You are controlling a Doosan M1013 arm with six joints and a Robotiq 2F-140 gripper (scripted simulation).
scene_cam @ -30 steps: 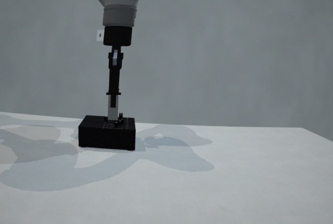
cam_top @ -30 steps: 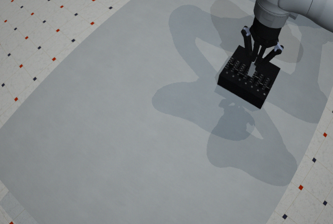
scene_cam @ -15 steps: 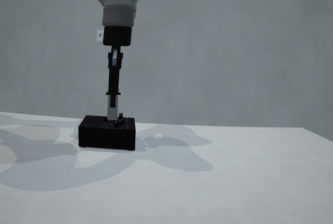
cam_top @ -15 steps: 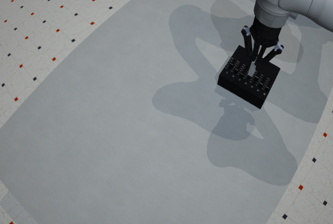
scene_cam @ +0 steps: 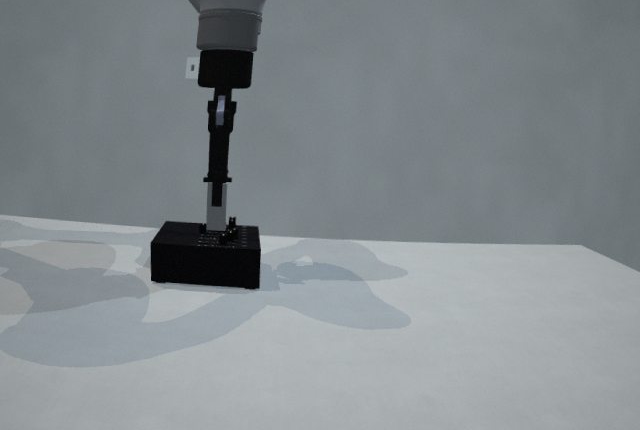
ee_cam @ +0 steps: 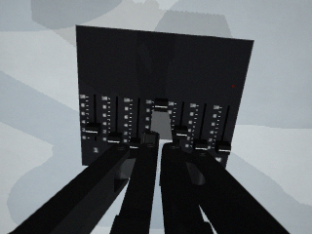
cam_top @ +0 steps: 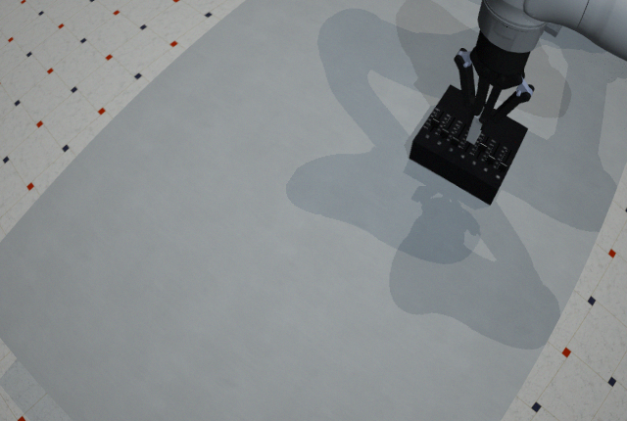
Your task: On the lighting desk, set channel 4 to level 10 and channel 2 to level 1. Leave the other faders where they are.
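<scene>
The channel 4 fader cap lies 3 cm below my hand and 2 cm behind it. Also, from my hand: channel 5 fader cap: 3 cm below, 2 cm to the left, 1 cm ahead; channel 2 fader cap: 4 cm to the right, 3 cm below, 2 cm ahead; channel 1 fader cap: 7 cm to the right, 3 cm below, 2 cm ahead.
</scene>
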